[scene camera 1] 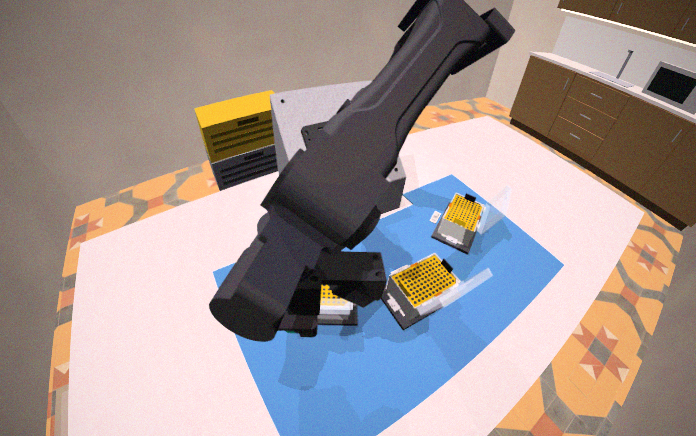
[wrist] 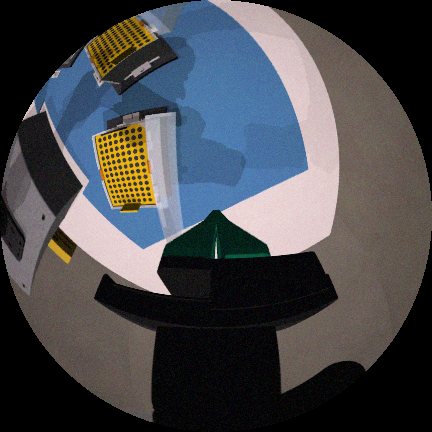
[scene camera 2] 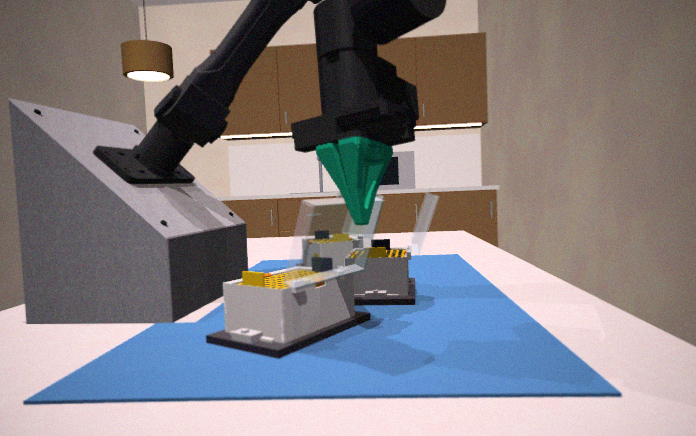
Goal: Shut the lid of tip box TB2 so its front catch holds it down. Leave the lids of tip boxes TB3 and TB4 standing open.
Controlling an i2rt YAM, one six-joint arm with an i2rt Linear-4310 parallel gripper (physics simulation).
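Places are measured from the arm's base along level axes (x ahead, y left, z up), in millimetres.
Pixels of known places: gripper, between the fingertips: (scene camera 1: 291, 331) (wrist: 215, 215) (scene camera 2: 361, 224); arm's base, origin of its link: (scene camera 2: 148, 169).
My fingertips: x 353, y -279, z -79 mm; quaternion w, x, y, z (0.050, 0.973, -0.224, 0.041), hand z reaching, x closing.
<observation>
Ahead of a thing's pixels: the offset from my fingertips to its middle. "spot": to the spot under its first point. Level surfaces: height alone.
Tip box TB2 (scene camera 1: 336, 316) (scene camera 2: 254, 305) (wrist: 127, 167) has a yellow tip rack. Its clear lid @(dx -31, dy +49, dz -16 mm) (scene camera 2: 324, 215) (wrist: 164, 160) stands open. My gripper (scene camera 2: 362, 223) (wrist: 215, 215) is shut and empty, its green fingertips together and pointing down. In the wrist view they are close beside the lid, on its outer side; contact cannot be told. The arm hides the fingertips and much of TB2 in scene camera 1. Tip box TB4 @(dx -15, dy +276, dz -88 mm) (scene camera 1: 423, 279) (scene camera 2: 380, 277) (wrist: 122, 42) has its lid @(dx +64, dy +274, dz -16 mm) (scene camera 1: 459, 292) (scene camera 2: 425, 223) open. Tip box TB3 @(dx -107, dy +500, dz -56 mm) (scene camera 1: 462, 218) has its lid @(spot: dx -43, dy +530, dz -27 mm) (scene camera 1: 494, 213) open.
The boxes stand on a blue mat @(dz -121 mm) (scene camera 1: 410, 369) (scene camera 2: 462, 333) (wrist: 250, 90) on a pale table @(dz -124 mm) (scene camera 1: 133, 333) (scene camera 2: 616, 328). The arm's grey wedge base (scene camera 2: 97, 246) (wrist: 30, 200) stands at one side of the mat. Yellow and dark crates (scene camera 1: 236, 133) stand behind the table.
</observation>
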